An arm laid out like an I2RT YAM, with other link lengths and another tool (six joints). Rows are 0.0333 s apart.
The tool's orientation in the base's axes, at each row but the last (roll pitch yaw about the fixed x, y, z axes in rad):
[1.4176 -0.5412 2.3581]
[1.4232 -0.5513 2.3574]
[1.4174 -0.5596 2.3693]
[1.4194 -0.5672 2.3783]
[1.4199 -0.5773 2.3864]
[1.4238 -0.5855 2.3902]
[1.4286 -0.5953 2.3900]
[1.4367 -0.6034 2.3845]
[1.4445 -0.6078 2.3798]
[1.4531 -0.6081 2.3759]
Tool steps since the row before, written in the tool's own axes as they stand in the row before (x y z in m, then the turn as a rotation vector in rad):
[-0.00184 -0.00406 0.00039 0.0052 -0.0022 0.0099]
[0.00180 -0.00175 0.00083 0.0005 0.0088 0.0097]
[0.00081 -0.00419 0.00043 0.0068 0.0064 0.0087]
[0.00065 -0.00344 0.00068 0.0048 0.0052 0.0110]
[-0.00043 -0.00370 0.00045 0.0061 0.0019 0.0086]
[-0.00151 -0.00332 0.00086 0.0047 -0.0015 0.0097]
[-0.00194 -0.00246 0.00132 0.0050 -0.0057 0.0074]
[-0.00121 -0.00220 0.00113 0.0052 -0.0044 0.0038]
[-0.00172 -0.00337 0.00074 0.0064 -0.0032 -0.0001]
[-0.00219 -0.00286 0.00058 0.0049 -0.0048 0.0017]
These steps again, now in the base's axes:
[0.00038 0.00104 -0.00434 0.0037 0.0106 0.0021]
[-0.00092 0.00244 -0.00043 0.0093 0.0024 0.0089]
[-0.00130 0.00275 -0.00302 0.0041 0.0066 0.0101]
[-0.00085 0.00246 -0.00243 0.0067 0.0076 0.0083]
[-0.00048 0.00183 -0.00324 0.0032 0.0083 0.0060]
[0.00056 0.00131 -0.00347 0.0038 0.0099 0.0025]
[0.00138 0.00097 -0.00295 0.0006 0.0105 -0.0010]
[0.00086 0.00113 -0.00236 -0.0017 0.0076 -0.0002]
[0.00048 0.00114 -0.00365 -0.0049 0.0051 0.0010]
[0.00079 0.00051 -0.00353 -0.0032 0.0062 -0.0009]

